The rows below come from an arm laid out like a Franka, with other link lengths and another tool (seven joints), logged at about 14 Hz.
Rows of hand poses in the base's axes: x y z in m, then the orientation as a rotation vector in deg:
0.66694 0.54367 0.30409 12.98 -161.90 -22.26
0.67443 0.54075 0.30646 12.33 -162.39 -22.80
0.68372 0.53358 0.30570 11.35 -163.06 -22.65
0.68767 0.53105 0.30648 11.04 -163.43 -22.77
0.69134 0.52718 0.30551 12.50 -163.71 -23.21
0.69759 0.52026 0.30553 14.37 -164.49 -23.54
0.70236 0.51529 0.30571 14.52 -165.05 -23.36
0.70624 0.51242 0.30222 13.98 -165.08 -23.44
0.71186 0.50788 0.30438 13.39 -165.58 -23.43
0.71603 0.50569 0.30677 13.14 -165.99 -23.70
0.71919 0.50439 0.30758 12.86 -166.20 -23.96
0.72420 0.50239 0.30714 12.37 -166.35 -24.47
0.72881 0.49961 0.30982 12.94 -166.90 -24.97
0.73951 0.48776 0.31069 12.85 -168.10 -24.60
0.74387 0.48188 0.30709 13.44 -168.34 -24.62
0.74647 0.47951 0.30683 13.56 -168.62 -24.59
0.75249 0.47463 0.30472 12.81 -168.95 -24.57
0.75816 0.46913 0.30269 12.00 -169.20 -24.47
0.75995 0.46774 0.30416 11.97 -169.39 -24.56
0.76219 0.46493 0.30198 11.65 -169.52 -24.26
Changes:
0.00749 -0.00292 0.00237 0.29 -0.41 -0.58
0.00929 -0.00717 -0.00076 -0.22 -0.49 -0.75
0.00395 -0.00253 0.00078 0.04 -0.32 -0.28
0.00367 -0.00387 -0.00097 0.42 -0.54 0.87
0.00625 -0.00692 0.00002 0.37 -1.10 1.06
0.00477 -0.00497 0.00018 -0.12 -0.56 0.01
0.00388 -0.00287 -0.00349 0.01 0.06 -0.37
0.00562 -0.00454 0.00216 -0.06 -0.39 -0.48
0.00417 -0.00219 0.00239 0.15 -0.38 -0.26
0.00316 -0.00130 0.00081 0.15 -0.18 -0.24
0.00501 -0.00200 -0.00044 0.30 -0.11 -0.39
0.00461 -0.00278 0.00268 0.36 -0.67 0.23
0.01070 -0.01185 0.00087 -0.29 -1.12 -0.25
0.00436 -0.00588 -0.00360 0.04 -0.33 0.34
0.00260 -0.00237 -0.00026 -0.02 -0.29 0.03
0.00602 -0.00488 -0.00211 -0.06 -0.19 -0.54
0.00567 -0.00550 -0.00203 -0.12 -0.10 -0.56
0.00179 -0.00139 0.00147 0.05 -0.19 -0.06
0.00224 -0.00281 -0.00218 -0.22 -0.05 -0.21

